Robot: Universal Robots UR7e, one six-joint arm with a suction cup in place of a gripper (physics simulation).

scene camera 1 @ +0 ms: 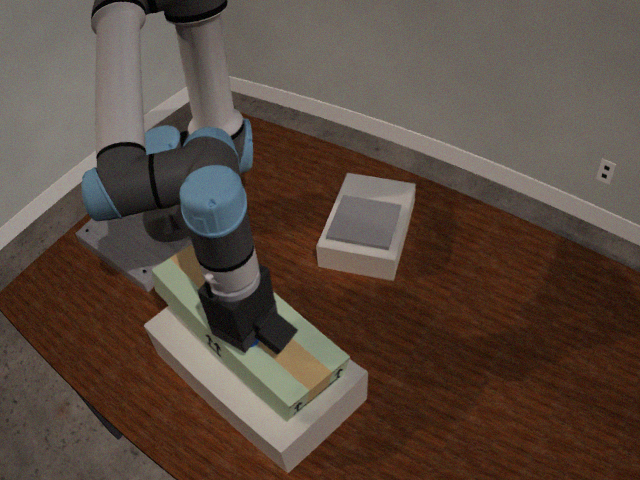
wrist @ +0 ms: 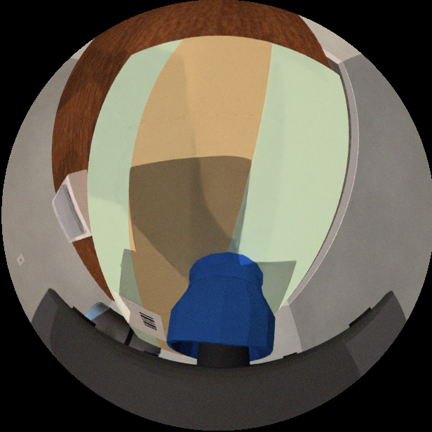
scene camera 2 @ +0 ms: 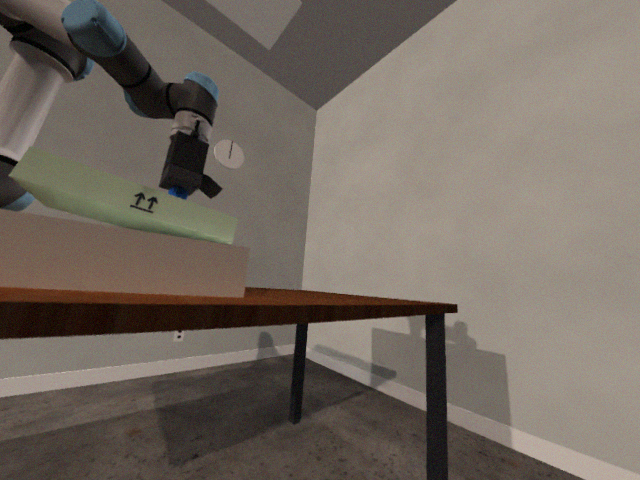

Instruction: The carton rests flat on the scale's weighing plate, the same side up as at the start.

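Where they show: end effector, tool point: [scene camera 2: 174,208]; arm's base, origin of the base link: [scene camera 1: 174,218].
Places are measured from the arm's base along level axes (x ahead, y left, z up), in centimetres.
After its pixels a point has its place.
Observation:
The long green carton [scene camera 1: 305,359] @[x 52.2, y -22.4, z 13.2 cm] [scene camera 2: 98,191] @[x 31.6, y -26.2, z 12.8 cm] [wrist: 200,100] with tan tape hangs at my suction cup [scene camera 1: 252,343] @[x 43.3, y -24.3, z 13.6 cm] [scene camera 2: 178,193] [wrist: 226,265], which is on its top face. It is tilted: in scene camera 2 the left end, towards the robot base, is well above the white block, and the right end is low, close to the block's top. Whether that low end touches is unclear. Its side arrows point up. The scale [scene camera 1: 356,257] @[x 43.0, y 8.6, z 1.7 cm] [wrist: 79,232], a white box with a grey weighing plate [scene camera 1: 364,222] @[x 41.0, y 15.5, z 4.5 cm] [wrist: 67,210], stands apart on the table; nothing rests on the plate.
The white block [scene camera 1: 173,333] @[x 26.7, y -27.2, z 6.6 cm] [scene camera 2: 129,258] @[x 37.6, y -32.4, z 2.0 cm] is under the carton, near the table's front edge. The grey robot base plate [scene camera 1: 124,248] @[x -4.4, y -13.5, z -0.2 cm] is close to the carton's raised end. Walls [scene camera 1: 413,67] [scene camera 2: 491,180] stand behind the table [scene camera 1: 465,330] @[x 69.0, y 6.2, z -3.3 cm] [scene camera 2: 336,302] @[x 73.5, y -44.1, z -3.3 cm].

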